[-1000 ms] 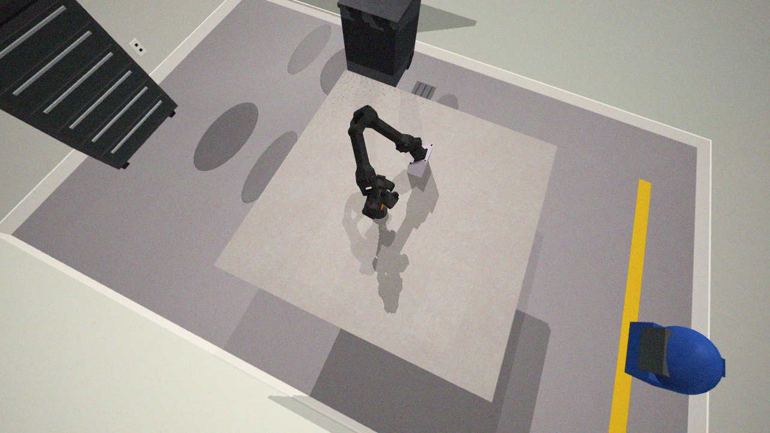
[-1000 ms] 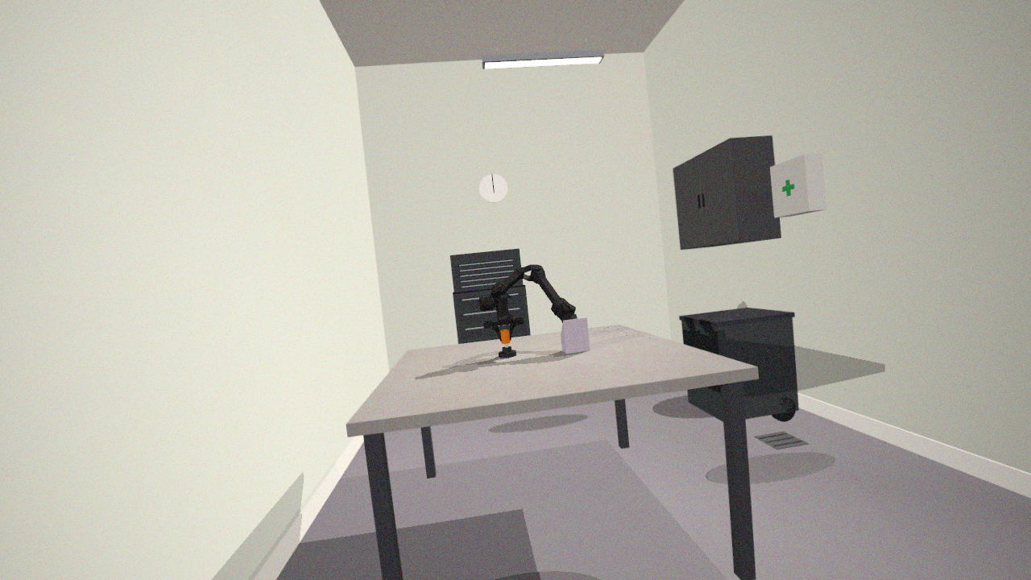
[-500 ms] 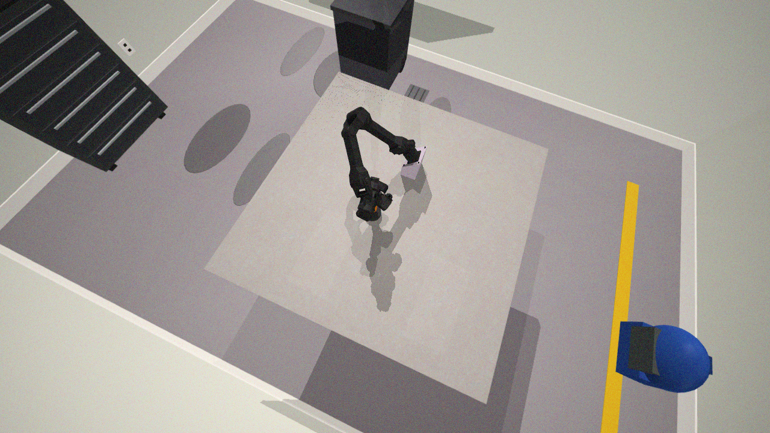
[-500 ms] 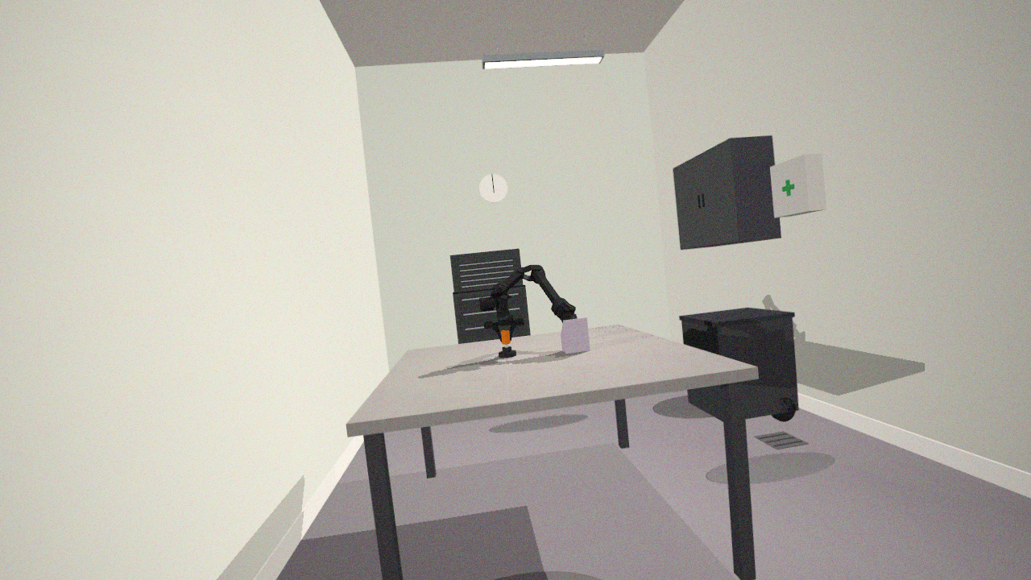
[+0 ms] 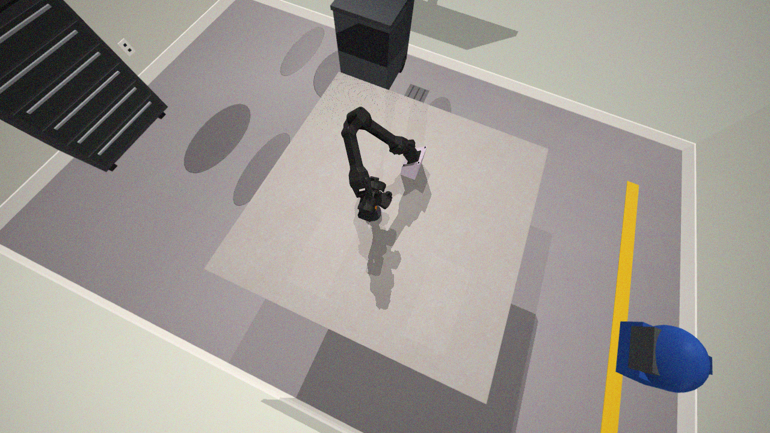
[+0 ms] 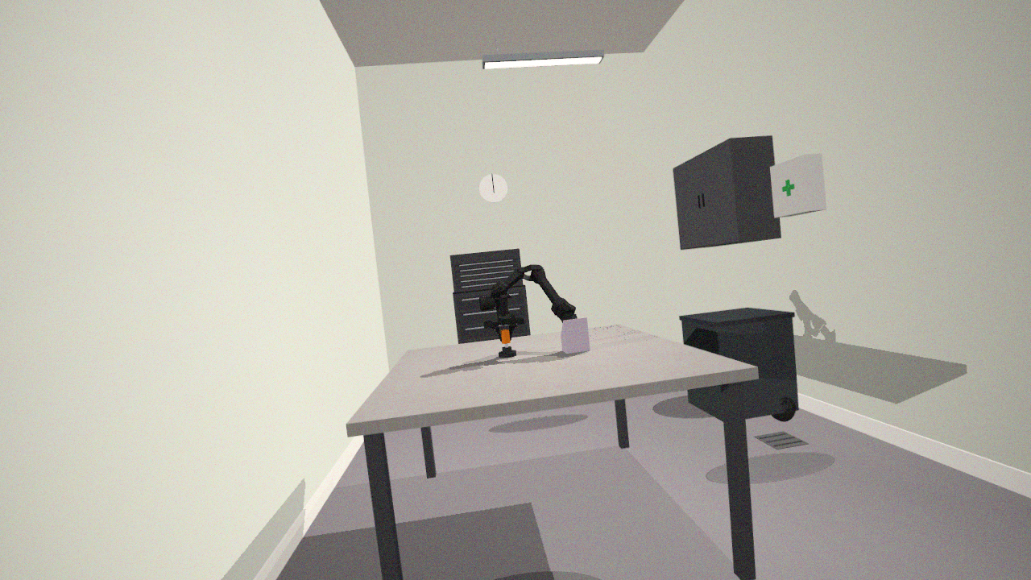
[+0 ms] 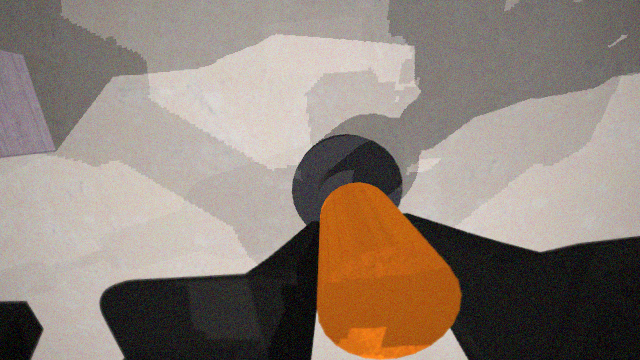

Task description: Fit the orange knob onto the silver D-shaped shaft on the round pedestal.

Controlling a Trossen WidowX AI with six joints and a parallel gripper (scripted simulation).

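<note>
Right now the dark round pedestal is 40 mm below my gripper tip. From my gripper tip the other things lie so: orange knob (30 mm above).
</note>
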